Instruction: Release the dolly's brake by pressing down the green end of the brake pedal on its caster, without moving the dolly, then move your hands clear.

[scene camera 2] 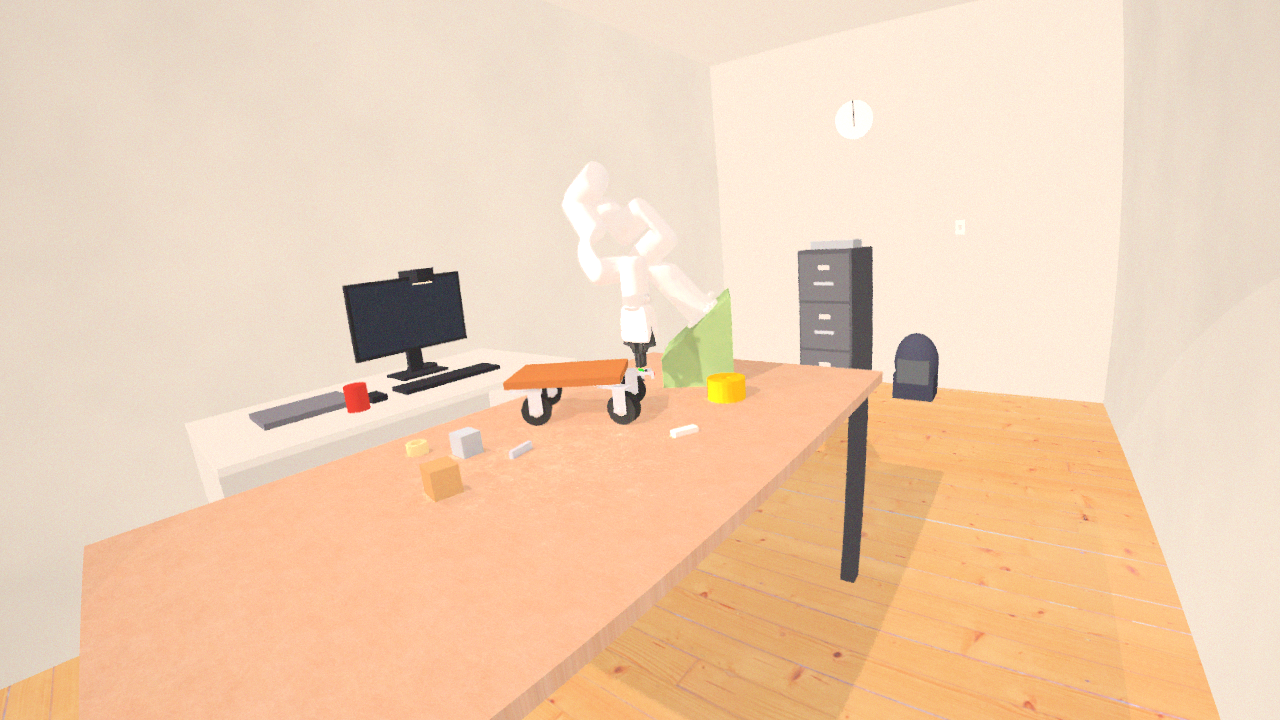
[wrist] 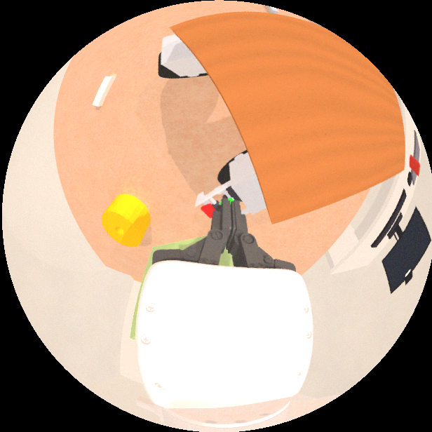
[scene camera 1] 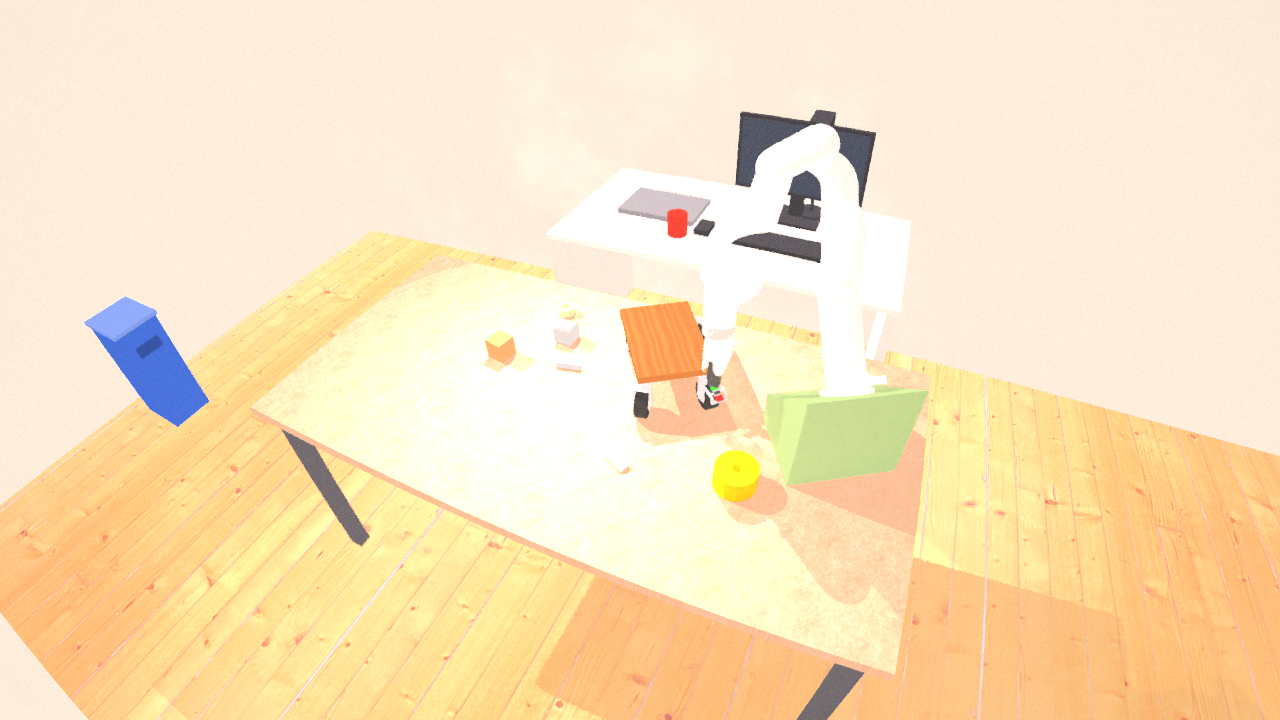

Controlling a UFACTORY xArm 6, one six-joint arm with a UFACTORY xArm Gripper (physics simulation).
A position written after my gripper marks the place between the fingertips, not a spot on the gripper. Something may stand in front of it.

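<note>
My gripper (scene camera 2: pixel 641 366), in view. Dolly (scene camera 1: pixel 665 342), (scene camera 2: pixel 543 383), (wrist: pixel 316 132). Yellow cylinder (scene camera 1: pixel 736 473), (scene camera 2: pixel 724 387), (wrist: pixel 126 219). Orange cube (scene camera 2: pixel 441 478), (scene camera 1: pixel 500 346); out of frame in the wrist view. Grey cube (scene camera 2: pixel 467 442).
</note>
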